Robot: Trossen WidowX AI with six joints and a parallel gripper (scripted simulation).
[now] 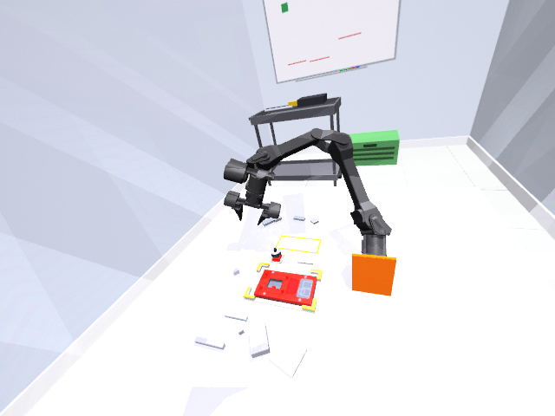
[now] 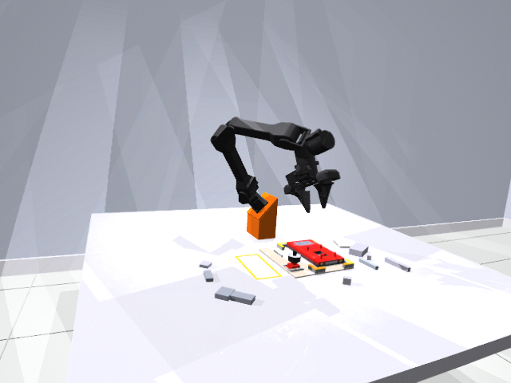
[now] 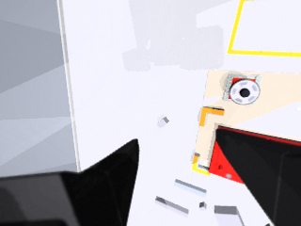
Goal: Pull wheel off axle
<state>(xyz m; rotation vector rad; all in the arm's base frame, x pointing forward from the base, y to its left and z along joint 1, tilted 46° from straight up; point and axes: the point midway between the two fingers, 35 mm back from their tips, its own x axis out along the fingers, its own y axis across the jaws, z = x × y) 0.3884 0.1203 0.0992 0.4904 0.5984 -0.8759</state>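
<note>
The wheel lies 170 mm below my gripper tip, 60 mm behind it and 30 mm to the right of it.
</note>
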